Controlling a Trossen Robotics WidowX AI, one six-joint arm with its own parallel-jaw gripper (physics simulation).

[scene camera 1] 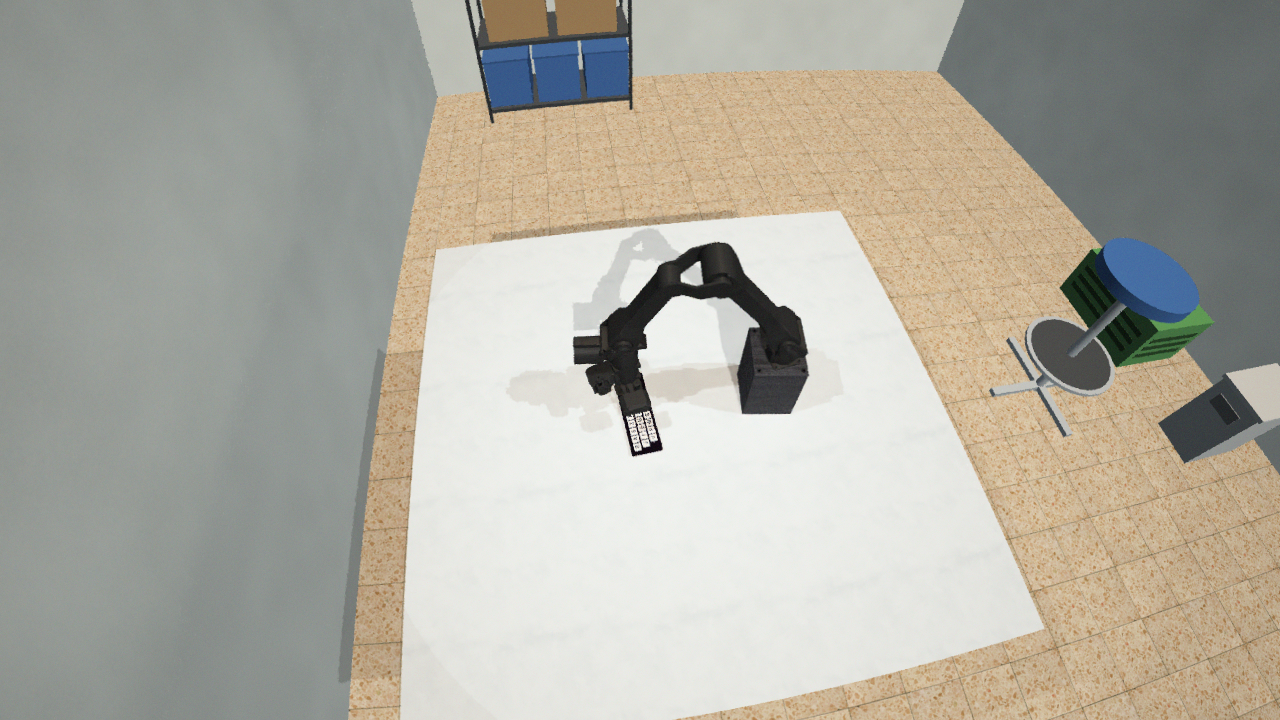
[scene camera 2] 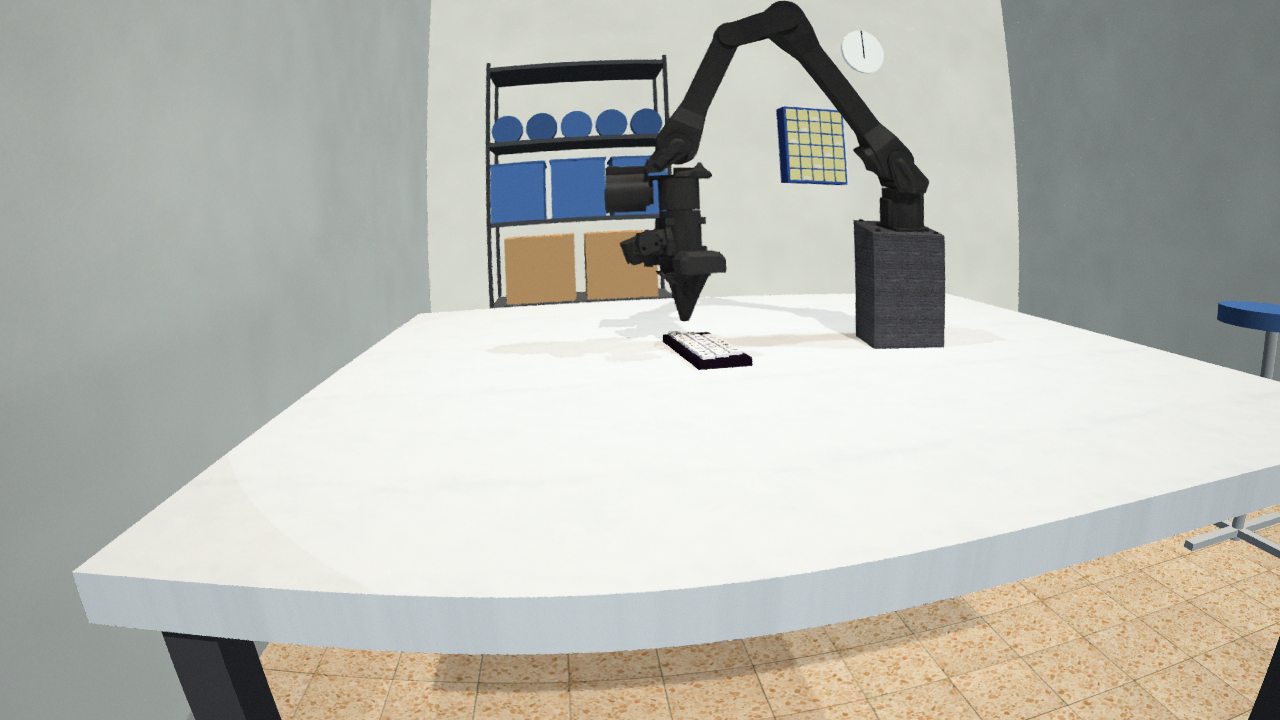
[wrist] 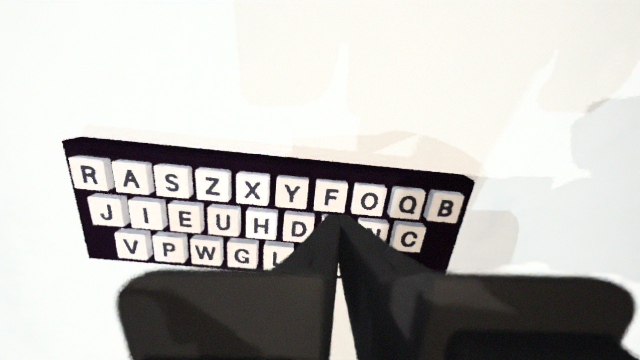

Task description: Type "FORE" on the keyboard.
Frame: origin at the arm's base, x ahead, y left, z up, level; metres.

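Seen in the pictures: gripper, fingertip midpoint: (scene camera 1: 626, 395) (scene camera 2: 684, 321) (wrist: 336, 224); arm's base, link origin: (scene camera 1: 781, 354) (scene camera 2: 903, 228).
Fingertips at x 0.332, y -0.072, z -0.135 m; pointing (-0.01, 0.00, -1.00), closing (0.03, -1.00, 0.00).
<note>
Offsets run from my fingertips to a thing's top centre. Level surfaces: height alone.
The black keyboard @(dy +0.033, dx -0.016, dz -0.024 m) (scene camera 1: 645, 449) (scene camera 2: 726, 362) (wrist: 272, 167) with white letter keys lies flat on the white table. In the wrist view the F key @(dy +0.002, dx +0.002, dz -0.024 m) (wrist: 331, 196) is in the far row, just beyond the fingertips, with the O key @(dy -0.018, dx +0.001, dz -0.024 m) (wrist: 369, 200) to its right. The R key @(dy +0.123, dx +0.008, dz -0.024 m) (wrist: 89, 173) is at the far left corner, and the E key @(dy +0.078, dx -0.014, dz -0.024 m) (wrist: 185, 217) is in the middle row. My gripper (scene camera 2: 685, 318) (wrist: 336, 224) is shut and empty. It points down, with its tips a little above the keyboard in scene camera 2. Its fingers hide the M key and parts of the keys nearby.
The arm's dark base block (scene camera 1: 771, 385) (scene camera 2: 899, 286) stands on the white table @(dz -0.040 m) (scene camera 1: 716, 555) (scene camera 2: 572, 501), to the right of the keyboard in both scene views. A shelf unit (scene camera 2: 577, 143) stands behind the table. A blue stool (scene camera 1: 1147, 278) stands on the floor at the right.
</note>
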